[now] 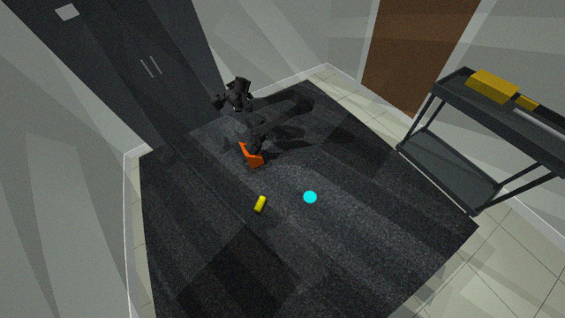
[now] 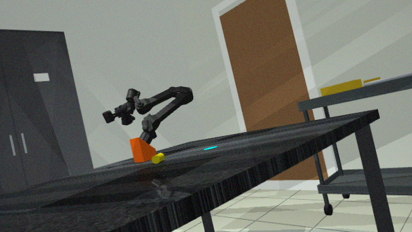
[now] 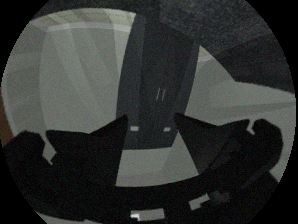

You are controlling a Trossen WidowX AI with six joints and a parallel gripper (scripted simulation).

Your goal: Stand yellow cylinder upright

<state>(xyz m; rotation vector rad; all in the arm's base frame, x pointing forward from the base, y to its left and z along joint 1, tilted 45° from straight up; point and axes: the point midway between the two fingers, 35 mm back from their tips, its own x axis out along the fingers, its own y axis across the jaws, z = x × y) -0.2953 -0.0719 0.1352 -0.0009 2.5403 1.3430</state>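
My gripper tip is now 54 cm short of the yellow tall cylinder, 15 cm to the left of it and 25 cm above it. From my gripper tip the other things lie so: cyan circle (65 cm ahead, 5 cm to the left, 27 cm below).
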